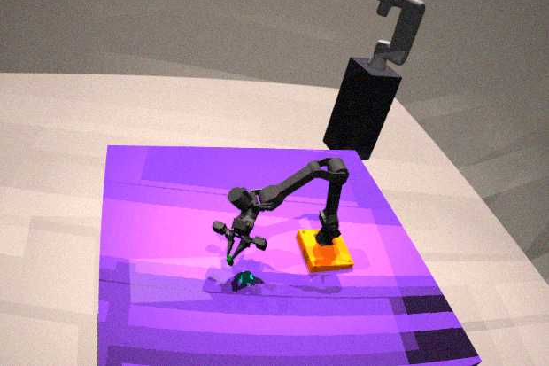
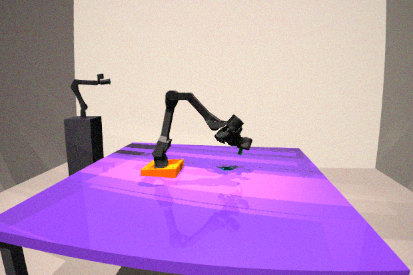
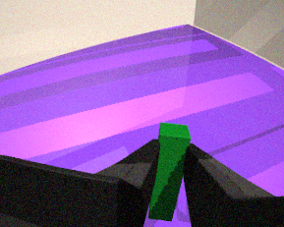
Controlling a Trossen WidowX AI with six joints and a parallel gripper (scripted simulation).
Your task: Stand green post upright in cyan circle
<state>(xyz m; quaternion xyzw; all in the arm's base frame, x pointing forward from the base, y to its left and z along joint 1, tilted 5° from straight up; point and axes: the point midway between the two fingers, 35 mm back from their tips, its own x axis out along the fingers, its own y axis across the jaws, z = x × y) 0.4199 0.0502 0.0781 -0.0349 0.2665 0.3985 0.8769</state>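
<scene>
The cyan circle is 80 mm behind my gripper tip and 130 mm below it. The rest, counted from my gripper tip: green post (10 mm behind, 10 mm to the right, 20 mm below).
</scene>
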